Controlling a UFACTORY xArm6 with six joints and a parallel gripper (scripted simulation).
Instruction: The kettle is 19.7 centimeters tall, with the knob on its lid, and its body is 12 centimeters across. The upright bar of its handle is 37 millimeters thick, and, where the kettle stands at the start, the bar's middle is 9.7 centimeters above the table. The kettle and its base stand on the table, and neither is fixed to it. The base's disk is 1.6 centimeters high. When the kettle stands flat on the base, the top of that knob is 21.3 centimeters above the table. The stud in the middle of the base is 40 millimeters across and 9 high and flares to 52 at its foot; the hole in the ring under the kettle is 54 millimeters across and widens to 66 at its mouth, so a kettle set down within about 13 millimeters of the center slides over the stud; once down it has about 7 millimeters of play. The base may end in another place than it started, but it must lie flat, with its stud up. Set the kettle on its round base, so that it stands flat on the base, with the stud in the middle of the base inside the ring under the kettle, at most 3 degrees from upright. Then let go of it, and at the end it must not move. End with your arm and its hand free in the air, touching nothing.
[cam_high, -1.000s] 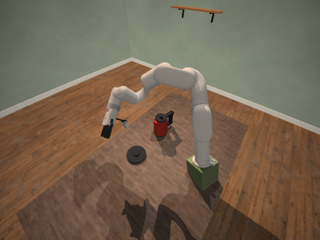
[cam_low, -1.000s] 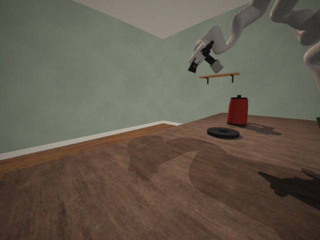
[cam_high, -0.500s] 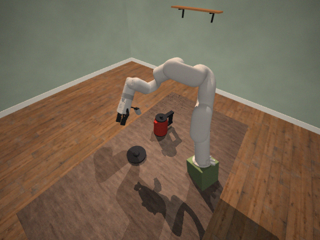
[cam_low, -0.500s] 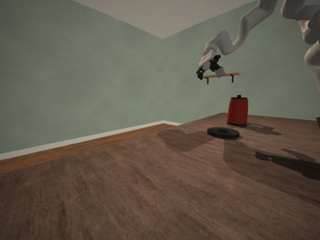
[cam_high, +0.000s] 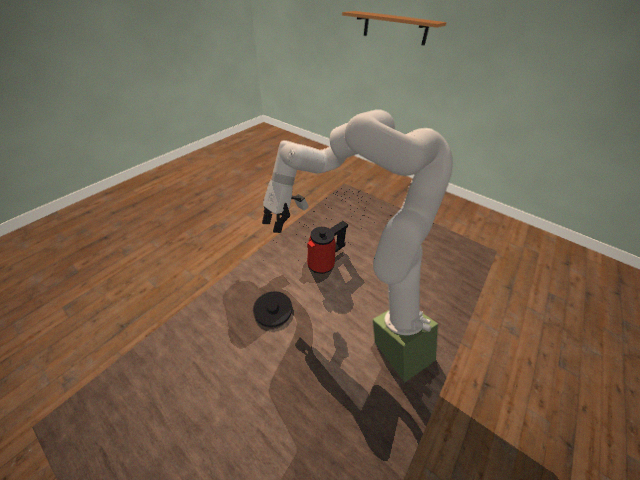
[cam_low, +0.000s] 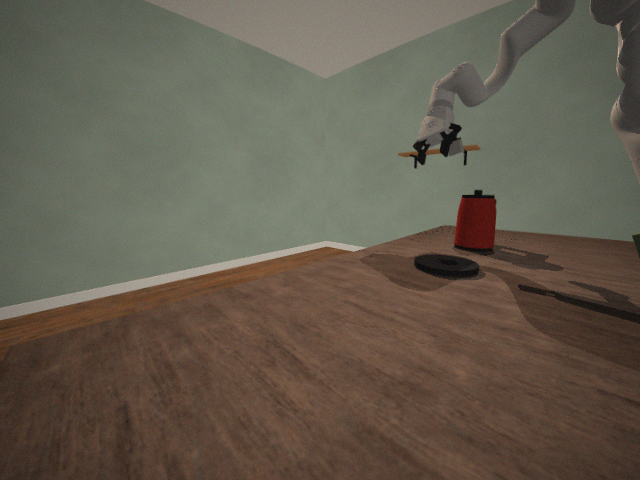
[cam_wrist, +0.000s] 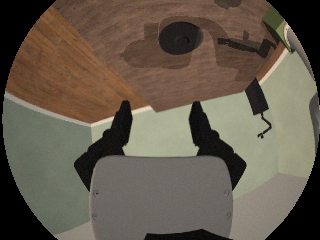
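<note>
The red kettle lies 210 mm to the right of my hand, 200 mm below it and 90 mm behind it. From my hand the other things lie so: round kettle base 290 mm below, 130 mm to the left, 110 mm behind.
</note>
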